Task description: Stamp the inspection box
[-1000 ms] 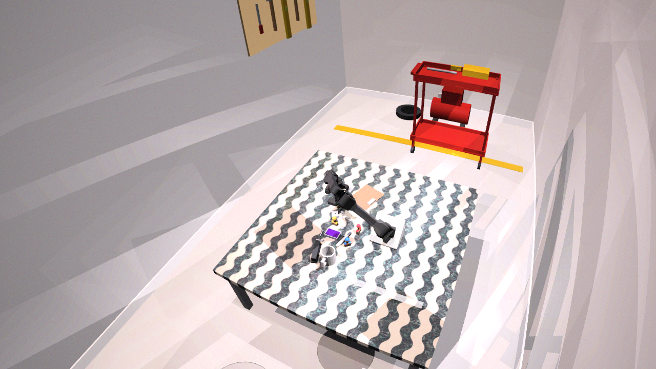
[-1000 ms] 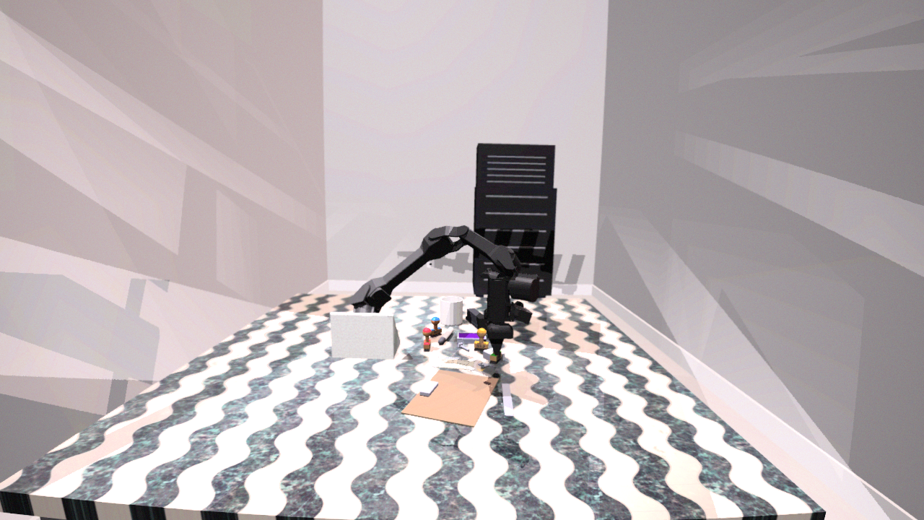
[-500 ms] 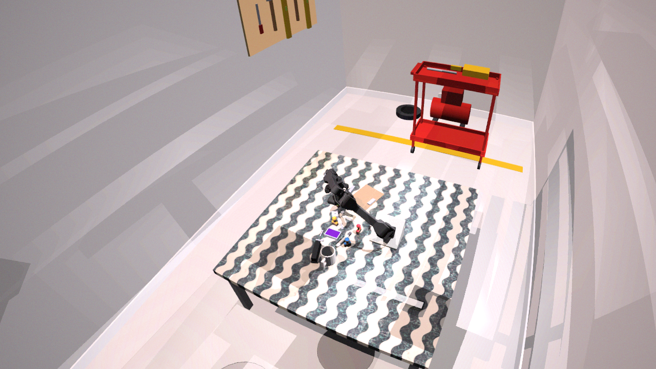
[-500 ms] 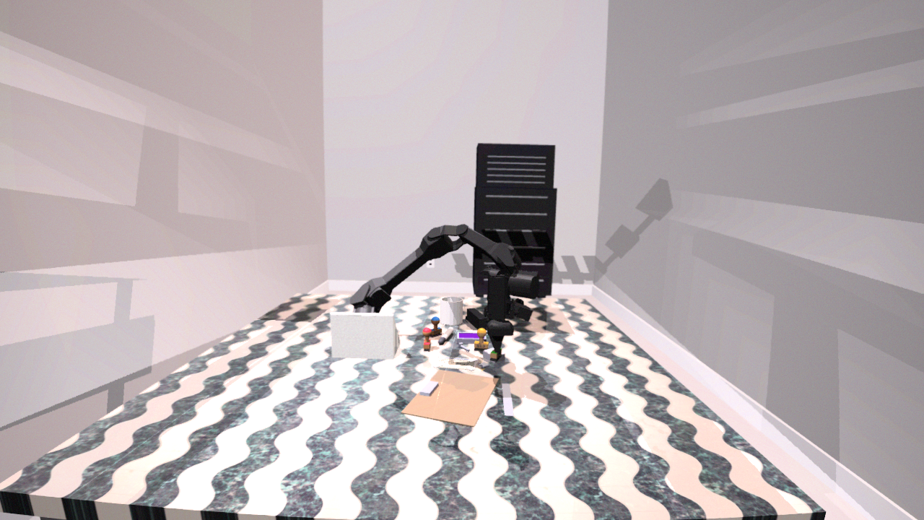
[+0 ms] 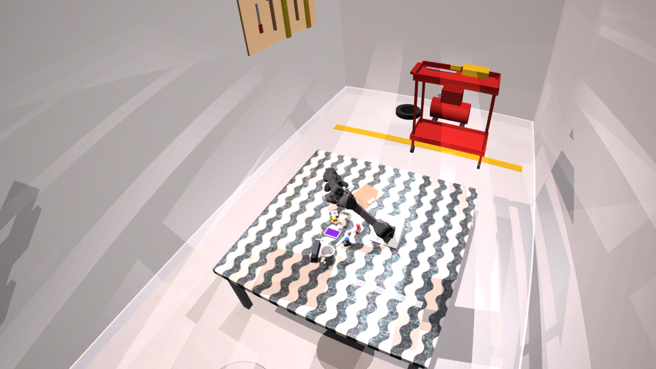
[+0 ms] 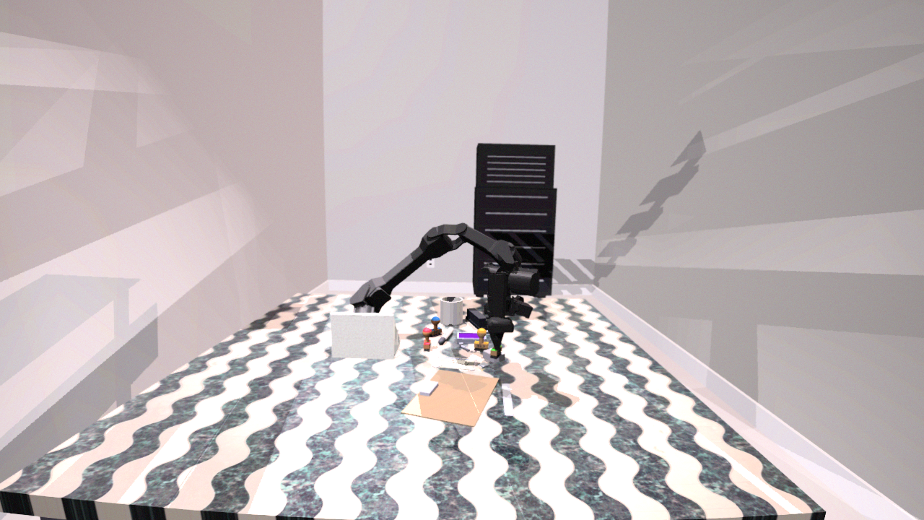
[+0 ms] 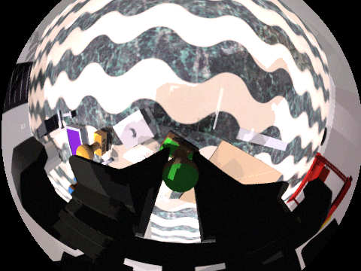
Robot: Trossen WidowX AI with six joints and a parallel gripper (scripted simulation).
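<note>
Right now the ink pad is 220 mm to the left of my gripper tip, 50 mm below it and 50 mm behind it. From my gripper tip the other things lie so: yellow stamp 140 mm to the left, 40 mm below, 30 mm behind; pink stamp 190 mm behind, 140 mm to the left, 40 mm below; green stamp right at my gripper tip.
</note>
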